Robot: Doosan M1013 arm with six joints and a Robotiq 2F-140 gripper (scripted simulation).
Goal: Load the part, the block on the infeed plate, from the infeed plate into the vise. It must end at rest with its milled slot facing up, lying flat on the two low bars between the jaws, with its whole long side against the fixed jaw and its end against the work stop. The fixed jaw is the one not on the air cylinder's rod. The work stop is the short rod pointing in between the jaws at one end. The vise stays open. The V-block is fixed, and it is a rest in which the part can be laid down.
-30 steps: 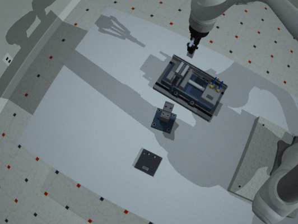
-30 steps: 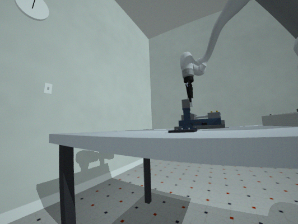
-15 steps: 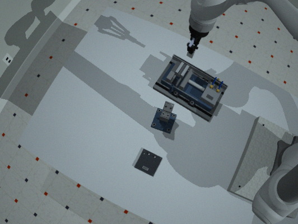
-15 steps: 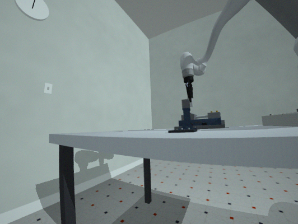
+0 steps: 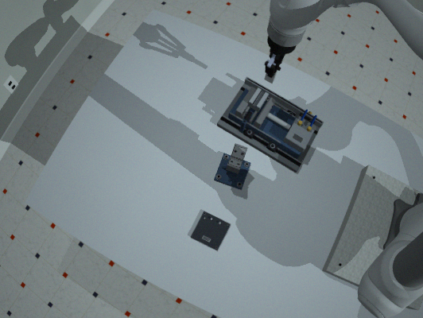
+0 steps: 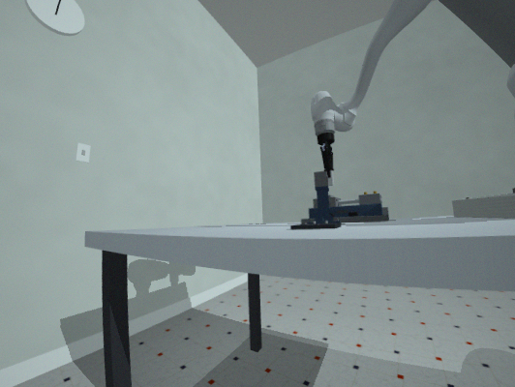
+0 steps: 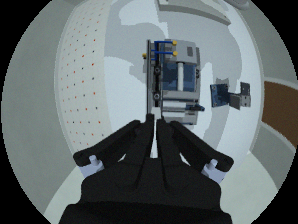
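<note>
My gripper is now 90 mm above the part, 40 mm to the right of it and 10 mm short of it. From my hand the other things lie so: vise 150 mm below, 80 mm to the left, 50 mm behind; air cylinder 150 mm behind, 110 mm below, 100 mm to the left.
</note>
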